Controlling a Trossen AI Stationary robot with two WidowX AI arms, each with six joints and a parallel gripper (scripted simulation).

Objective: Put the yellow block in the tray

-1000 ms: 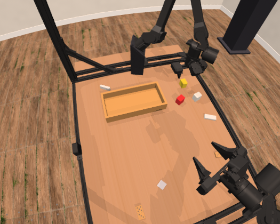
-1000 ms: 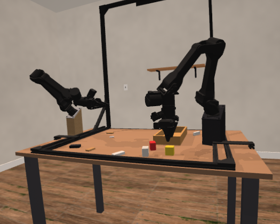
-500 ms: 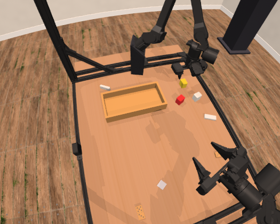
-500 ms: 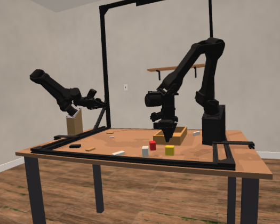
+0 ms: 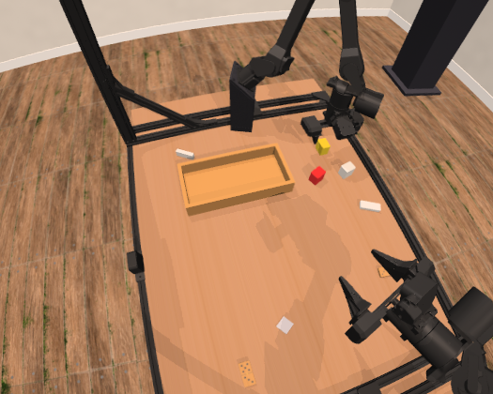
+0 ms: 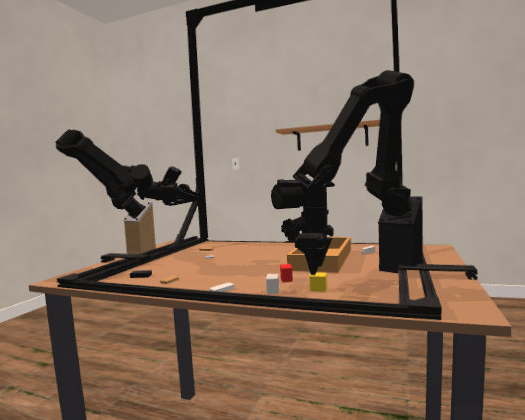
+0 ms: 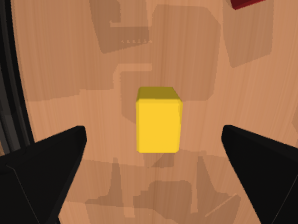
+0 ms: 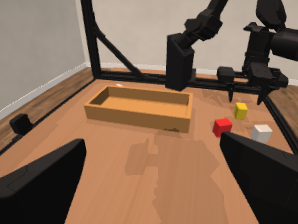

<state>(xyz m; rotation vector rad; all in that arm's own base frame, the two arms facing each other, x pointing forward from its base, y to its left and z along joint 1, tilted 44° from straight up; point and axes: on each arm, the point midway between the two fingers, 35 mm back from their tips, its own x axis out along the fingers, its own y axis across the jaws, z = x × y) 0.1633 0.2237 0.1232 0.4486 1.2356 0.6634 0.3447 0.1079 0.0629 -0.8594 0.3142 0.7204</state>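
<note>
Now: the yellow block 6 cm below my left hand. Round my left hand: white block: 4 cm ahead, 10 cm to the right, 6 cm below; then red block: 6 cm behind, 11 cm to the right, 6 cm below; then wooden tray: 30 cm behind, 8 cm to the right, 7 cm below.
</note>
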